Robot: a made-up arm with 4 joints. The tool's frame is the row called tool. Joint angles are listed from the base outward. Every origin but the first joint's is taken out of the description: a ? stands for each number. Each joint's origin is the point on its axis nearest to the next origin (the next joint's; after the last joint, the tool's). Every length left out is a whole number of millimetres.
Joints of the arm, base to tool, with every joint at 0 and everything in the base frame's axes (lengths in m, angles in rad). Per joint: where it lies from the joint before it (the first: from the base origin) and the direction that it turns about. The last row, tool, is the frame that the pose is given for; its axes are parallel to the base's.
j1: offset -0.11 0 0.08 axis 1 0 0
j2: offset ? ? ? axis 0 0 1
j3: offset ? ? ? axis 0 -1 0
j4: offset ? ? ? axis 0 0 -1
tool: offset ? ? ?
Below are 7 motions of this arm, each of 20 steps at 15 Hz.
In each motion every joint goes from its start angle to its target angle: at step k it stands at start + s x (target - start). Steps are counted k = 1, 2, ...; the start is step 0. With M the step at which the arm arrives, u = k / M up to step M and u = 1 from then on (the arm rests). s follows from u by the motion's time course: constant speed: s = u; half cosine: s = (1 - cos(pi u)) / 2; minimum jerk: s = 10 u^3 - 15 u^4 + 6 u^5.
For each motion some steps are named. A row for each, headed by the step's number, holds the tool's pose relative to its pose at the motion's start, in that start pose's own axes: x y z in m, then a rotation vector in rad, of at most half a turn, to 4 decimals.
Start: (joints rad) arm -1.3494 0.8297 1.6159 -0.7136
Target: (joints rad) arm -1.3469 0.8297 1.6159 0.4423
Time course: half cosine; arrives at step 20
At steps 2, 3, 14, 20:
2: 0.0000 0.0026 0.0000 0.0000 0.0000 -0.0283
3: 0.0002 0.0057 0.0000 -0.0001 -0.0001 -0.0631
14: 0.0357 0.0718 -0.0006 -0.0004 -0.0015 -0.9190
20: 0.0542 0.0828 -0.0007 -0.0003 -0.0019 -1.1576

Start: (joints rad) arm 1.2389 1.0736 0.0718 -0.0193
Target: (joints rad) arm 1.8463 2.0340 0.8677 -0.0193
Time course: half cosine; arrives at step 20
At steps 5, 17, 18, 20:
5: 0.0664 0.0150 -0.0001 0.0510 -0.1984 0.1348
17: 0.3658 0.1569 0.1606 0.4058 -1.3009 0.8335
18: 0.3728 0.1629 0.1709 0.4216 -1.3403 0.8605
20: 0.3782 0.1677 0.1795 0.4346 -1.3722 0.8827

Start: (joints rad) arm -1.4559 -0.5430 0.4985 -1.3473
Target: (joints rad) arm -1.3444 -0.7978 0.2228 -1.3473
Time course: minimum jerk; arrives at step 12
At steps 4, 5, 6, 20:
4: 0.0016 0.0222 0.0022 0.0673 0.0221 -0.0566
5: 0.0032 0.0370 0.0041 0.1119 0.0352 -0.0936
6: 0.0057 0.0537 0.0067 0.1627 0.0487 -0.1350
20: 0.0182 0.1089 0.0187 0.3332 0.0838 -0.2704

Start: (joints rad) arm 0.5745 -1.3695 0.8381 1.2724
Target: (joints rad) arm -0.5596 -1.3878 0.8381 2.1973
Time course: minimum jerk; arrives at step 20
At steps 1, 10, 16, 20:
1: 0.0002 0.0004 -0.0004 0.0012 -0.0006 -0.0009
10: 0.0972 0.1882 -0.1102 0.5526 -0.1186 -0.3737
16: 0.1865 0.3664 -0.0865 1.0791 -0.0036 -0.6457
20: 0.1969 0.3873 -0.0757 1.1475 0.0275 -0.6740

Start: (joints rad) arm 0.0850 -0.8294 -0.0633 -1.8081
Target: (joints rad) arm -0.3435 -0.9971 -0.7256 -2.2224
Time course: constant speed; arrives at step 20
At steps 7, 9, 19, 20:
7: -0.0544 -0.0189 -0.0067 0.1386 0.0459 0.0696
9: -0.0696 -0.0238 -0.0077 0.1767 0.0516 0.0861
19: -0.1423 -0.0448 -0.0071 0.3480 0.0309 0.1513
20: -0.1491 -0.0466 -0.0066 0.3628 0.0246 0.1567

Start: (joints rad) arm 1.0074 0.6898 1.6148 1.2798
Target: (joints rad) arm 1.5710 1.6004 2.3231 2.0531
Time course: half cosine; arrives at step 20
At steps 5, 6, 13, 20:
5: -0.0164 0.0303 -0.0147 0.1856 0.0865 -0.1855
6: -0.0214 0.0425 -0.0191 0.2603 0.1255 -0.2622
13: -0.0257 0.1219 -0.0380 0.8831 0.5833 -0.9229
20: -0.0095 0.1372 -0.0555 1.1785 0.9274 -1.2264

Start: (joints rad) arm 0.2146 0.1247 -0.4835 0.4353
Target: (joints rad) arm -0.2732 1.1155 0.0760 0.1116
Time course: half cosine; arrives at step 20
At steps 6, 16, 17, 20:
6: 0.0454 -0.0500 0.0137 -0.1239 -0.1529 0.2118
16: 0.1719 -0.1548 0.0958 -0.4990 -0.3825 1.0531
17: 0.1775 -0.1579 0.1004 -0.5153 -0.3810 1.1062
20: 0.1846 -0.1616 0.1063 -0.5355 -0.3764 1.1772

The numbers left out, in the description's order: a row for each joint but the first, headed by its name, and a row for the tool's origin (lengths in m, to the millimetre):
j2: 0 0.1 -0.39
j3: -0.05 -0.14 0
j4: 0.09 0 -0.08
tool: -0.09 0 0

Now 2 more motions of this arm.
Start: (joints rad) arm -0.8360 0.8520 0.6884 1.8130
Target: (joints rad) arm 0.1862 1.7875 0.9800 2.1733
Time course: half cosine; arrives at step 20
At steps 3, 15, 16, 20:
3: -0.0226 0.0173 -0.0035 0.0419 0.0728 -0.0034
15: -0.2680 0.2729 0.1489 0.7078 1.1053 0.0533
16: -0.2751 0.2854 0.1683 0.7520 1.1665 0.0681
20: -0.2851 0.3067 0.2063 0.8349 1.2785 0.1009

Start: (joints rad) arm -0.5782 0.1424 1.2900 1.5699
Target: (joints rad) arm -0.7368 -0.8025 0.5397 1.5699
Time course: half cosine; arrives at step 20
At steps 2, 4, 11, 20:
2: 0.0025 -0.0021 -0.0004 -0.0189 -0.0232 -0.0029
4: 0.0098 -0.0082 -0.0012 -0.0731 -0.0904 -0.0138
11: 0.0628 -0.0542 0.0087 -0.4110 -0.5271 -0.1811
20: 0.0992 -0.0979 0.0359 -0.6389 -0.8575 -0.4601

